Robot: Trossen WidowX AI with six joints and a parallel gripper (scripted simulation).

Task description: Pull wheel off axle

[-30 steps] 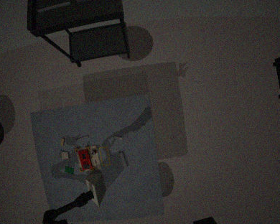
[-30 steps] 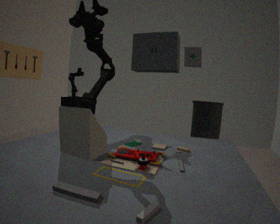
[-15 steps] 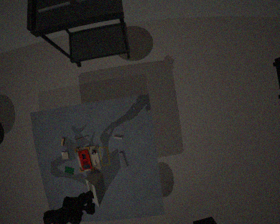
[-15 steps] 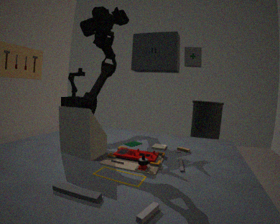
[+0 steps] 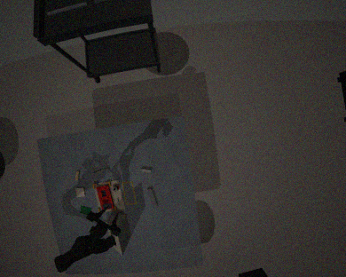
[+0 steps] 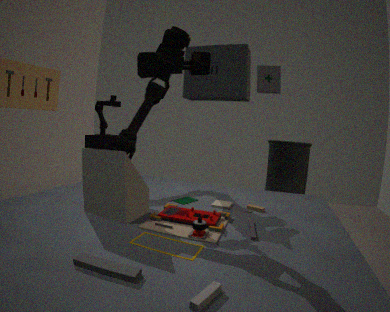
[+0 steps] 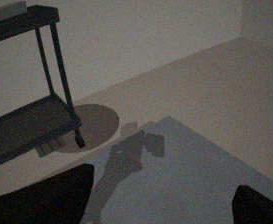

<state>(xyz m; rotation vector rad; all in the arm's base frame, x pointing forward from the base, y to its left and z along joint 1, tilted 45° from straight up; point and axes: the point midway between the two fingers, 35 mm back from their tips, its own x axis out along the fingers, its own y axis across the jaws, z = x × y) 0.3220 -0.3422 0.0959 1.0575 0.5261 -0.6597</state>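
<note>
My gripper tip is now 41 cm above the wheel and 14 cm to the right of it. Also, from my gripper tip: upright axle: 41 cm below, 14 cm to the left; then green patch: 47 cm to the left, 45 cm below, 16 cm behind.
</note>
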